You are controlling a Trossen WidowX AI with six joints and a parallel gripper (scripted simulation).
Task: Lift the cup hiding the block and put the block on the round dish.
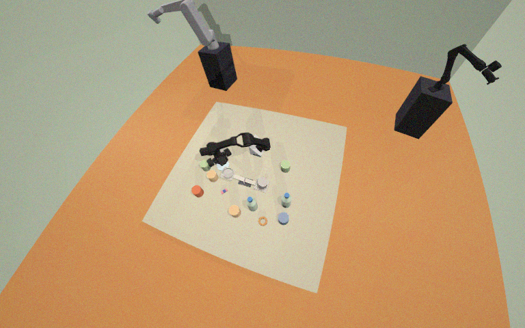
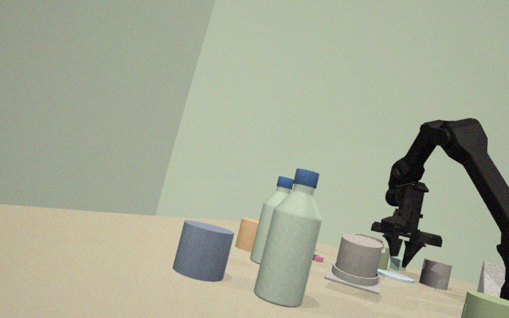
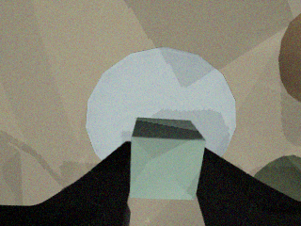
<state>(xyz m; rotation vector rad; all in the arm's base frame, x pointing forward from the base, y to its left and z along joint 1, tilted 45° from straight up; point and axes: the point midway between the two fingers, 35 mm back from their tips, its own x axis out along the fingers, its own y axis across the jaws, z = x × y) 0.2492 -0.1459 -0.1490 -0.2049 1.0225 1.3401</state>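
My gripper tip is now 10 mm below the mint-green block. Also, from my gripper tip: red-blue piece (190 mm ahead, 130 mm to the left, 30 mm below); then grey cup (90 mm behind, 70 mm to the right, 10 mm above); then pale blue round dish (30 mm below).
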